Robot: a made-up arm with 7 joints.
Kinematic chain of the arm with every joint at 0, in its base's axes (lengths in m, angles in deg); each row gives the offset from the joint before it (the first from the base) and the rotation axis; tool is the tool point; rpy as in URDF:
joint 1: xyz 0 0 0.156 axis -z
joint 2: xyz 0 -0.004 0.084 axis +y
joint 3: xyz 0 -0.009 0.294 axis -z
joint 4: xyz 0 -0.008 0.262 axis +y
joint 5: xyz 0 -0.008 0.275 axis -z
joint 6: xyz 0 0 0.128 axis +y
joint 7: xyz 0 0 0.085 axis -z
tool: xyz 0 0 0 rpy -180 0 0
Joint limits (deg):
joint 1: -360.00..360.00
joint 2: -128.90..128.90
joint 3: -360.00..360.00
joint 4: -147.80..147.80
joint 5: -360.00..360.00
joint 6: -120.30..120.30
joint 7: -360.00..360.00
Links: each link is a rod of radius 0.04 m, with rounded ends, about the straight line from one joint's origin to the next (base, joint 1, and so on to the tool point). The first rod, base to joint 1, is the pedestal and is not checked.
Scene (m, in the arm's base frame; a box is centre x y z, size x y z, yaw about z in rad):
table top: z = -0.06
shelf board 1: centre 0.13 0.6 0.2 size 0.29 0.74 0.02 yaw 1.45
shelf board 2: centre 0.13 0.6 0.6 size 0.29 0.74 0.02 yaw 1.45
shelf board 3: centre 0.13 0.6 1 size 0.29 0.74 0.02 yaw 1.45
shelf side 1: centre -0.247 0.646 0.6 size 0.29 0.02 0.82 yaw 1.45
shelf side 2: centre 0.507 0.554 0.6 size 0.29 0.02 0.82 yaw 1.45
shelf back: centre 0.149 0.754 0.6 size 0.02 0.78 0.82 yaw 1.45
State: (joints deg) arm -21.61 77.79 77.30 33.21 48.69 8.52 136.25
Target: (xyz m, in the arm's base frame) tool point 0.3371 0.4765 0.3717
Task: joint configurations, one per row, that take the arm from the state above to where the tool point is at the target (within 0.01 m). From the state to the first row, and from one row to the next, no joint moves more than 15 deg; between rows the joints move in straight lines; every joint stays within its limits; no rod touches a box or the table.
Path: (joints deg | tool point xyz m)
1: -27.79 74.56 85.84 43.89 58.88 17.89 149.88 | 0.9283 0.0822 0.4911
2: -33.96 71.33 94.37 54.58 69.07 27.26 163.51 | 0.8508 0.0836 0.5813
3: -40.14 68.10 102.91 65.26 79.26 36.64 177.14 | 0.7526 0.0862 0.6668
4: -46.32 64.87 111.44 75.94 89.45 46.01 190.77 | 0.6392 0.0871 0.7369
5: -60.38 66.61 106.74 89.02 78.06 41.75 177.14 | 0.5926 0.1536 0.6453
6: -74.44 68.34 102.03 102.11 66.67 37.49 163.51 | 0.5226 0.2162 0.5474
7: -88.50 70.08 97.32 115.19 55.28 33.23 149.88 | 0.4274 0.2629 0.4532
8: -102.56 71.82 92.62 128.27 43.89 28.97 136.25 | 0.3134 0.2811 0.3717
9: -104.69 73.33 90.73 118.27 44.38 27.55 136.25 | 0.3362 0.3754 0.3740
10: -106.82 74.84 88.84 108.27 44.87 26.14 136.25 | 0.3371 0.4765 0.3717

